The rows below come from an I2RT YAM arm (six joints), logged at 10 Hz.
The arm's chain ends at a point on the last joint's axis. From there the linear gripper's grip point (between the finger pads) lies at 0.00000 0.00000 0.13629 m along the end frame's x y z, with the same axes.
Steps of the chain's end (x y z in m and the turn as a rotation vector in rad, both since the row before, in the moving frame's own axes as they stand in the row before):
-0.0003 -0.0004 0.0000 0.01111 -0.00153 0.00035
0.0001 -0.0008 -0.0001 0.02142 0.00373 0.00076
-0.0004 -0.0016 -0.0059 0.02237 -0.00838 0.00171
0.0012 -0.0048 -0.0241 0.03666 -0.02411 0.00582
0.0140 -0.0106 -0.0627 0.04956 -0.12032 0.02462
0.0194 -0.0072 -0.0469 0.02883 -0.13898 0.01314
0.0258 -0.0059 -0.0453 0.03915 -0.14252 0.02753
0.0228 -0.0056 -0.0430 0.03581 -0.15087 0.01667
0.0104 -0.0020 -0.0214 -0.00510 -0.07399 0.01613
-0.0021 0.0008 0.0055 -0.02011 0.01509 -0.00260
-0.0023 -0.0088 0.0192 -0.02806 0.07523 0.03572
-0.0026 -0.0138 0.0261 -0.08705 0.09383 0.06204
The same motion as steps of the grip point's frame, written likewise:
-0.0005 -0.0019 0.0000 0.01111 -0.00153 0.00035
0.0006 -0.0037 -0.0001 0.02142 0.00373 0.00076
-0.0015 -0.0046 -0.0059 0.02237 -0.00838 0.00171
-0.0021 -0.0098 -0.0242 0.03666 -0.02411 0.00582
-0.0023 -0.0175 -0.0639 0.04956 -0.12032 0.02462
0.0005 -0.0112 -0.0483 0.02883 -0.13898 0.01314
0.0065 -0.0115 -0.0468 0.03915 -0.14252 0.02753
0.0024 -0.0106 -0.0446 0.03581 -0.15087 0.01667
0.0003 -0.0014 -0.0218 -0.00510 -0.07399 0.01613
0.0000 0.0035 0.0055 -0.02011 0.01509 -0.00260
0.0079 -0.0048 0.0188 -0.02806 0.07523 0.03572
0.0098 -0.0016 0.0250 -0.08705 0.09383 0.06204

